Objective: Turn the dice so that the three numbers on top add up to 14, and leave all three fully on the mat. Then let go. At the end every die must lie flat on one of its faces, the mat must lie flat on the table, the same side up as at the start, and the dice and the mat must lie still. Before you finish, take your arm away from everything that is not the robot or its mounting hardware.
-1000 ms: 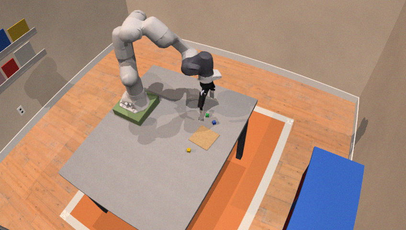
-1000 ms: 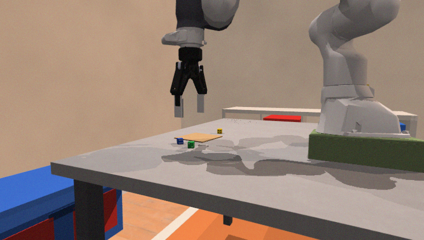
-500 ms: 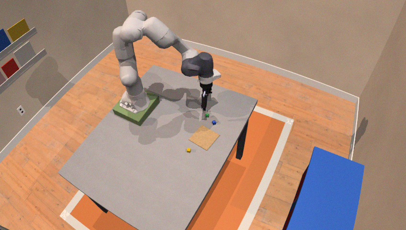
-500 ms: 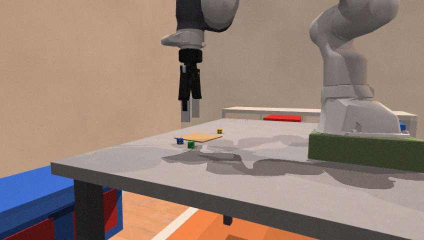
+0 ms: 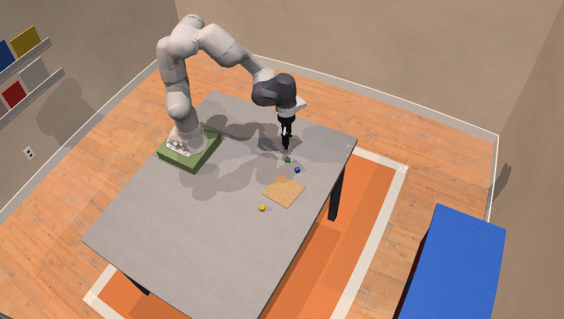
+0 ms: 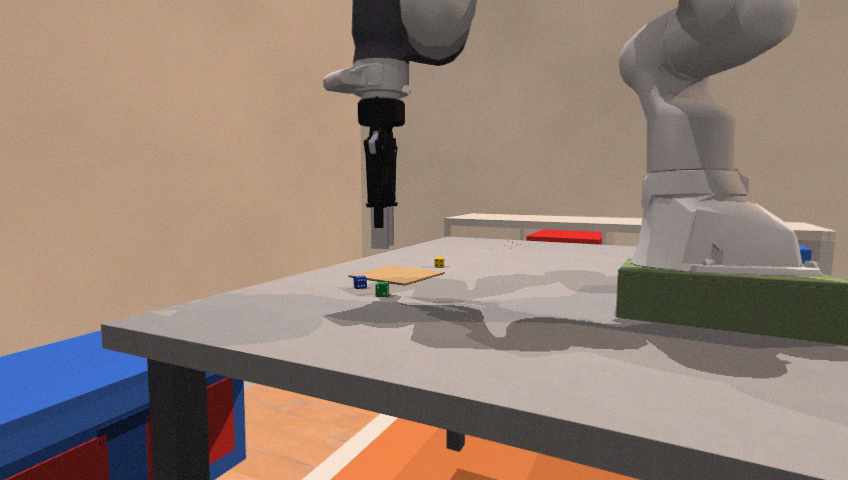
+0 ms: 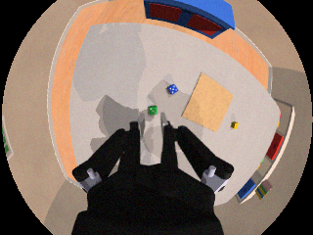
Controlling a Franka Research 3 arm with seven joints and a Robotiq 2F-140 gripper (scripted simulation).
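Right now the green die is 100 mm below my hand. Also, from my hand: tan mat 170 mm to the right, 110 mm below, 30 mm ahead; yellow die 290 mm to the right, 100 mm below, 20 mm behind; blue die 100 mm below, 60 mm ahead, 50 mm to the right.
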